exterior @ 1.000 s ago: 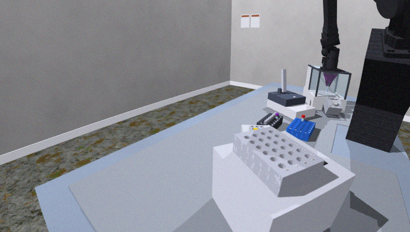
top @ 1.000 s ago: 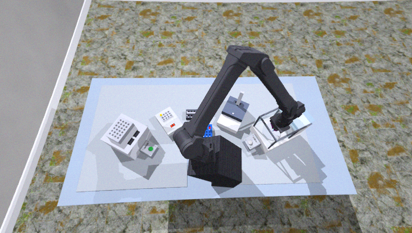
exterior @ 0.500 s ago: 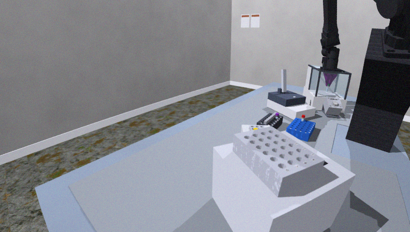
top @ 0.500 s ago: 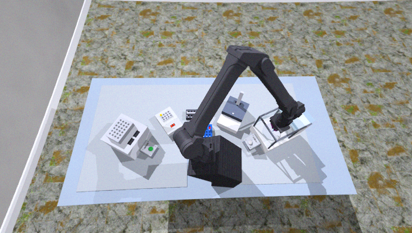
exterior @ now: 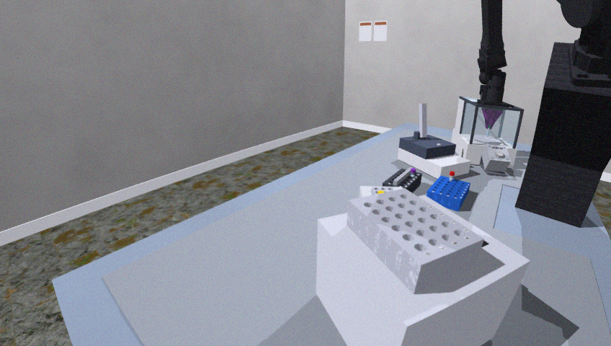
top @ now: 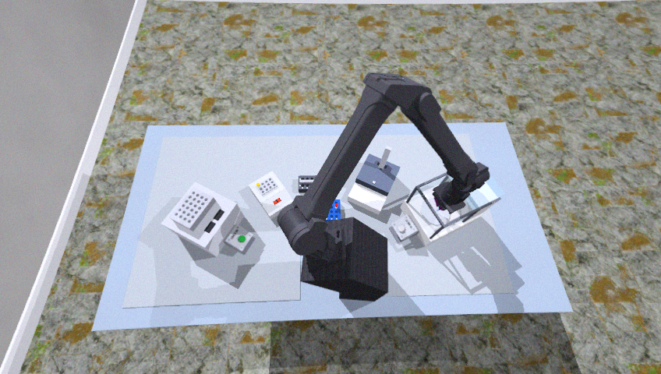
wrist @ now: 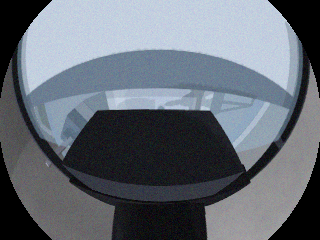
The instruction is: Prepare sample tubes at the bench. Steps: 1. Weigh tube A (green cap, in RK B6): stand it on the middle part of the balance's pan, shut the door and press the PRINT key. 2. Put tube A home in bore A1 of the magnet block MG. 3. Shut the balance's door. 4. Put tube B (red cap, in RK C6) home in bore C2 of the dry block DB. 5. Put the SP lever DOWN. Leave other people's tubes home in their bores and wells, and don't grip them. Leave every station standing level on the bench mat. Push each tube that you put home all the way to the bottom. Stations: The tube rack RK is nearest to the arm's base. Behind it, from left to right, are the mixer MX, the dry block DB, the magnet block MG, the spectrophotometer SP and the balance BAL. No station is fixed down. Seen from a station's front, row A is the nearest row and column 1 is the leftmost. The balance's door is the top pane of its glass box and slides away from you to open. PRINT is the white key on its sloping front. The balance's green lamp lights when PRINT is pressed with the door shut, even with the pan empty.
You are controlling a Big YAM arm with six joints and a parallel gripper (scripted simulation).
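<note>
The round pan is 5 cm below my hand. From my hand the other things lie so: balance door: 4 cm ahead, 8 cm to the right, 8 cm above; then white print key: 6 cm behind, 14 cm to the left, 6 cm below; then SP lever: 20 cm ahead, 18 cm to the left, 2 cm above.
</note>
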